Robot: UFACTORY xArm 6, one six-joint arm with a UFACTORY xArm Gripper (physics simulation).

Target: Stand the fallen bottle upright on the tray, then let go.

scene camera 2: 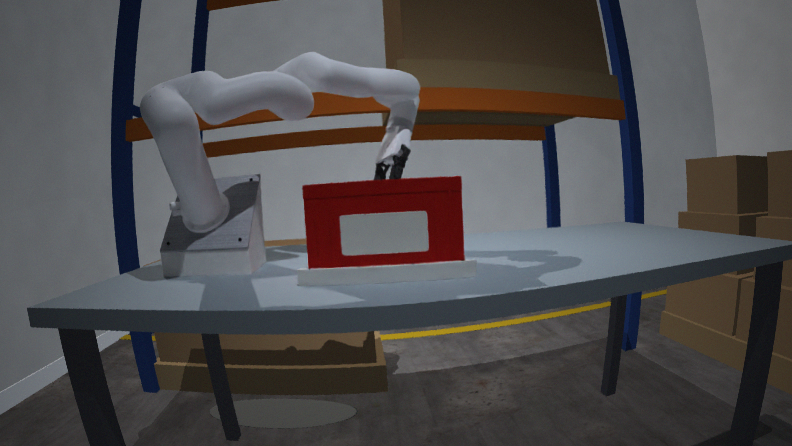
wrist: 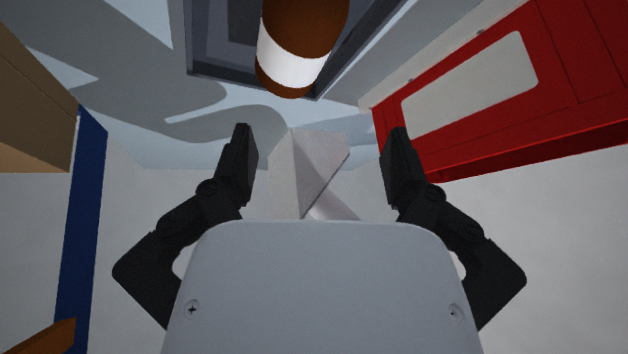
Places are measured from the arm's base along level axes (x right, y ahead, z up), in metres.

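Pixels of known places: gripper, fingertip midpoint: (wrist: 320, 141); arm's base at its link origin: (scene camera 2: 206, 212) (wrist: 308, 191).
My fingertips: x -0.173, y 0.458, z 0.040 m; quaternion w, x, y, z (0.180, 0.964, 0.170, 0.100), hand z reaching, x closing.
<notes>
For each thing: its middle in the pictures, then the offset to it from my fingertips. "spot": a spot on its surface instead. Level surfaces: height alone.
- brown bottle at the middle of its body: (wrist: 304, 14) dx +0.013, dy -0.025, dz -0.135 m
- dark grey tray at a spot on its surface: (wrist: 222, 74) spot: dx -0.057, dy -0.155, dz -0.159 m
- red box at the middle of its body: (scene camera 2: 384, 227) (wrist: 483, 110) dx +0.316, dy -0.052, dz -0.089 m
- white strip at a spot on its surface: (scene camera 2: 387, 273) spot: dx +0.419, dy -0.065, dz -0.160 m
- table at its surface level: dz -0.177 m
The brown bottle (wrist: 307, 30) with a white label shows at the top of the wrist view, partly cut off by the image edge. It lies along the dark grey tray (wrist: 222, 74), and its labelled end overlaps a corner of the rim. My gripper (scene camera 2: 387, 174) (wrist: 320, 141) is open, with nothing between its fingers. In the wrist view the bottle is above and outside the gap between the fingertips. In the scene view the gripper hangs behind the top edge of a red box, and the box hides the fingertips. The bottle and the tray do not show in the scene view.
The red box (scene camera 2: 326, 238) (wrist: 550, 60) stands on a white strip (scene camera 2: 387, 273) on the table (scene camera 2: 609, 249), beside the tray. My arm's base (scene camera 2: 207, 260) (wrist: 282, 185) is at the table's left. A shelf rack (scene camera 2: 634, 166) (wrist: 82, 200) stands behind; cardboard boxes (scene camera 2: 726, 185) are stacked at right.
</notes>
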